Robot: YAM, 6 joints.
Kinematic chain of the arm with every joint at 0, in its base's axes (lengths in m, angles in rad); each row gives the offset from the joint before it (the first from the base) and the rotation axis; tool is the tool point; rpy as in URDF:
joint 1: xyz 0 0 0.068 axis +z
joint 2: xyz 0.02 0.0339 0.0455 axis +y
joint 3: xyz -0.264 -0.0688 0 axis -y
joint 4: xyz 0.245 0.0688 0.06 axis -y
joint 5: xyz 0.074 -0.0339 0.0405 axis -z
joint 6: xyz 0.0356 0 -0.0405 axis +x
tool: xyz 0 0 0 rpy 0 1.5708 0
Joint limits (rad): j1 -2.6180..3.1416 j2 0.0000..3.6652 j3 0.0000..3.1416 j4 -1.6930..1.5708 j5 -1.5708..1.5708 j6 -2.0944..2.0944
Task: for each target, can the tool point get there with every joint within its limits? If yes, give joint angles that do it. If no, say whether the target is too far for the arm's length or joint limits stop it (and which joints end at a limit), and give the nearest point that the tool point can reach.
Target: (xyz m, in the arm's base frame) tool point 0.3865 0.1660 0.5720
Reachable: yes | joints 0.4417 2.1010 2.4590 0.6304 0.4397 0.9028
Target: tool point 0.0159 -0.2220 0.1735
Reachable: yes | joints -1.5385 1.6657 0.9871 -1.3816 -0.2485 -1.5384
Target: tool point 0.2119 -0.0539 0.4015
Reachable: yes | joints -0.3803 1.1744 1.3772 -0.9344 -0.9328 -1.0287
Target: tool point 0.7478 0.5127 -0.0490
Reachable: no: too far | nearest point 0.5242 0.3594 0.0007 | short by 0.276 m
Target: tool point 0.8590 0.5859 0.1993
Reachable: no: too far | nearest point 0.5317 0.3627 0.1660 | short by 0.398 m
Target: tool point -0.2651 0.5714 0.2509
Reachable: yes | joints 2.0156 2.9027 2.8830 0.2019 0.1860 0.3716
